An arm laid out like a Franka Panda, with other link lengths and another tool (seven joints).
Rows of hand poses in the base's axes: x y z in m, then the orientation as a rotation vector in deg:
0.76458 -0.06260 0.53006 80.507 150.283 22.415
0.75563 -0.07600 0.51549 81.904 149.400 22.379
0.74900 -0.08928 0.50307 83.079 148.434 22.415
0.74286 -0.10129 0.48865 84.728 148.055 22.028
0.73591 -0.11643 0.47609 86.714 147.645 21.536
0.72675 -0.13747 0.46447 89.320 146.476 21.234
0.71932 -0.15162 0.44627 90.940 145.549 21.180
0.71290 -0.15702 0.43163 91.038 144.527 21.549
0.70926 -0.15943 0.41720 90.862 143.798 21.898
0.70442 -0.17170 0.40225 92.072 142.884 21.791
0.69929 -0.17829 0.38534 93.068 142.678 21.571
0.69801 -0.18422 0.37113 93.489 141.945 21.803
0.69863 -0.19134 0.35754 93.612 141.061 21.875
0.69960 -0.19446 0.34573 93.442 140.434 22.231
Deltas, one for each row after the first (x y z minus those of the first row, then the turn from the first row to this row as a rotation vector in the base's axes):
-0.00895 -0.01340 -0.01457 0.070 -0.005 -1.100
-0.01558 -0.02668 -0.02699 0.109 -0.183 -2.116
-0.02172 -0.03869 -0.04141 0.185 0.419 -3.150
-0.02867 -0.05383 -0.05397 0.285 1.201 -4.367
-0.03783 -0.07487 -0.06559 0.464 1.710 -6.204
-0.04526 -0.08902 -0.08379 0.612 1.869 -7.420
-0.05168 -0.09442 -0.09843 0.579 1.084 -7.903
-0.05532 -0.09683 -0.11286 0.544 0.378 -8.121
-0.06016 -0.10910 -0.12781 0.559 0.364 -9.139
-0.06529 -0.11569 -0.14472 0.646 0.790 -9.735
-0.06657 -0.12162 -0.15893 0.709 0.430 -10.260
-0.06595 -0.12874 -0.17252 0.545 -0.167 -10.723
-0.06498 -0.13186 -0.18433 0.551 -0.791 -10.905

